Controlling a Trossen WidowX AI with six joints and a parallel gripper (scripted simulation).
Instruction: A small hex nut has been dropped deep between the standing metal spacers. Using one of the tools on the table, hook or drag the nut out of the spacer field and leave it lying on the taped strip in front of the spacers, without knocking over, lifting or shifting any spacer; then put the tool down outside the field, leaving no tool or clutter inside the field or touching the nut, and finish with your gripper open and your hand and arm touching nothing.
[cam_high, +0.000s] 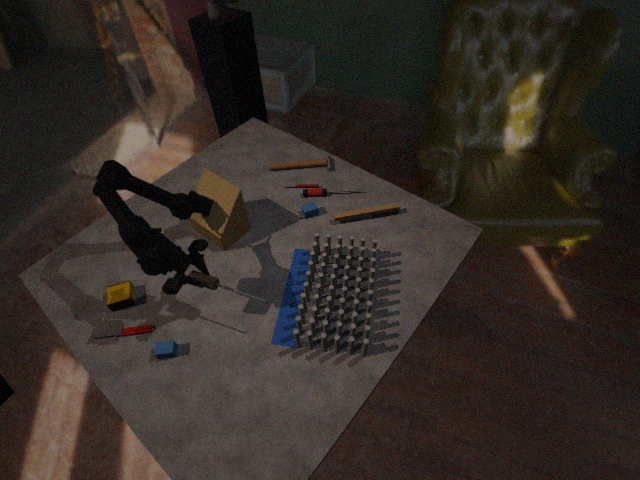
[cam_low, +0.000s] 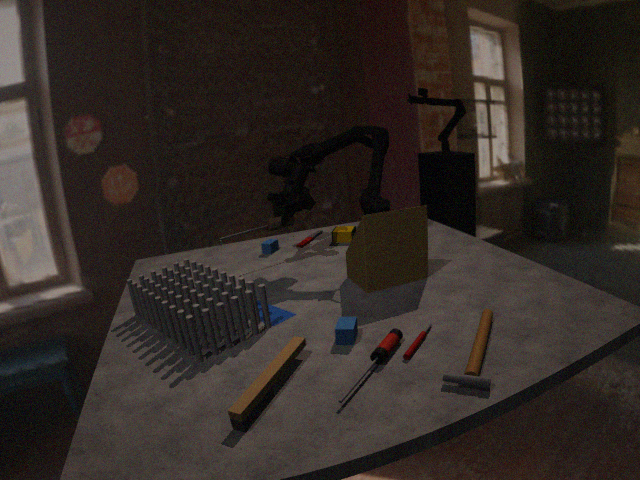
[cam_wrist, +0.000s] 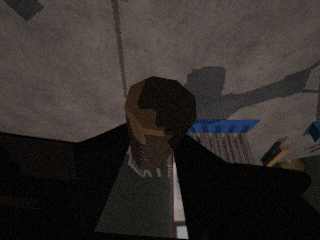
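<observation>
Now: gripper tip 100 mm short of the brown-handled hook tool and 20 mm to the right of it. The rest, counted from my gripper tip: yellow block (310 mm behind, 170 mm to the right, 130 mm below); blue taped strip (200 mm ahead, 180 mm to the left, 150 mm below).
</observation>
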